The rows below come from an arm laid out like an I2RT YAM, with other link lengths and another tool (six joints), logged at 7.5 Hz.
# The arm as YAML. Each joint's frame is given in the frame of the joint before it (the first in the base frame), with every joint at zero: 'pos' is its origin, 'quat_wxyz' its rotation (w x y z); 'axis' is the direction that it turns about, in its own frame. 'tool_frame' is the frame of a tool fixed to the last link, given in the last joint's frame.
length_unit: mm
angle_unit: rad
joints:
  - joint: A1
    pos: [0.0, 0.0, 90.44]
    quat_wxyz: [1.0, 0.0, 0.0, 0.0]
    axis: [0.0, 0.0, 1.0]
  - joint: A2
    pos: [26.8, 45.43, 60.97]
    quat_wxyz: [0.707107, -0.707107, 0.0, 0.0]
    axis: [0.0, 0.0, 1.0]
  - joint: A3
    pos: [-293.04, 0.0, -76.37]
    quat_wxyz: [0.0, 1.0, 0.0, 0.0]
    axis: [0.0, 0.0, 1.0]
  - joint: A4
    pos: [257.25, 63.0, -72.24]
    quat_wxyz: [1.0, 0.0, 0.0, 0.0]
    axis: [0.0, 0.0, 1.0]
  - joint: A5
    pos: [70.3, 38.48, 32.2]
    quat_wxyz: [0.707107, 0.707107, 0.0, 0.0]
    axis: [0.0, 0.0, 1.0]
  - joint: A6
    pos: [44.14, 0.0, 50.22]
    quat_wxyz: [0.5, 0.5, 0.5, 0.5]
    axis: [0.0, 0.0, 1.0]
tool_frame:
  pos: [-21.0, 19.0, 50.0]
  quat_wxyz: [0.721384, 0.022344, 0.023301, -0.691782]
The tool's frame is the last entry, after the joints.
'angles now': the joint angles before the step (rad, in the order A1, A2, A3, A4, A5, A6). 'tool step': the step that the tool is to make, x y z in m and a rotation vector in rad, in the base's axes. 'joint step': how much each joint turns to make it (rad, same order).
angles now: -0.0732, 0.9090, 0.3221, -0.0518, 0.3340, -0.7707
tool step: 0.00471, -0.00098, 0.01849, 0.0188, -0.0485, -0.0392
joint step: -0.0007, -0.0234, 0.0525, -0.0434, 0.0183, 0.0431
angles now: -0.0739, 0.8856, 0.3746, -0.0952, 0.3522, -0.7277
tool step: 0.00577, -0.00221, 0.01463, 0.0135, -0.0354, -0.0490
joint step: -0.0008, 0.0048, 0.0487, -0.0252, 0.0309, 0.0433
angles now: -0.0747, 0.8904, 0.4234, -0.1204, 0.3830, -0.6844
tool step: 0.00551, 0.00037, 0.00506, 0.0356, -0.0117, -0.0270
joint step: -0.0019, 0.0247, 0.0310, -0.0151, 0.0006, 0.0477
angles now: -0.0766, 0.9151, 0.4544, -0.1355, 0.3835, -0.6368
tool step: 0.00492, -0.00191, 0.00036, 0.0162, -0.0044, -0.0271
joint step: -0.0071, 0.0293, 0.0134, 0.0088, 0.0072, 0.0269
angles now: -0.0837, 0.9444, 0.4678, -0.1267, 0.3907, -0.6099
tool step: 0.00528, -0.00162, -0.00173, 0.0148, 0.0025, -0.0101
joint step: -0.0098, 0.0328, 0.0089, 0.0152, -0.0080, 0.0131
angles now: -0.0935, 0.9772, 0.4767, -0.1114, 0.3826, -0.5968
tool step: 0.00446, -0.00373, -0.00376, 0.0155, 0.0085, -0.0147
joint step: -0.0202, 0.0353, 0.0050, 0.0168, -0.0129, 0.0093
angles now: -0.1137, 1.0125, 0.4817, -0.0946, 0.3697, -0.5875
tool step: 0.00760, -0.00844, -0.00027, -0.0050, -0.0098, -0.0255
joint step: -0.0314, 0.0398, 0.0097, 0.0429, -0.0027, -0.0069
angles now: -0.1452, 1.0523, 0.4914, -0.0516, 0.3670, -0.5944
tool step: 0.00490, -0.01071, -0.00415, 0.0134, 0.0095, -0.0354
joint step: -0.0456, 0.0458, 0.0102, 0.0227, -0.0151, 0.0038
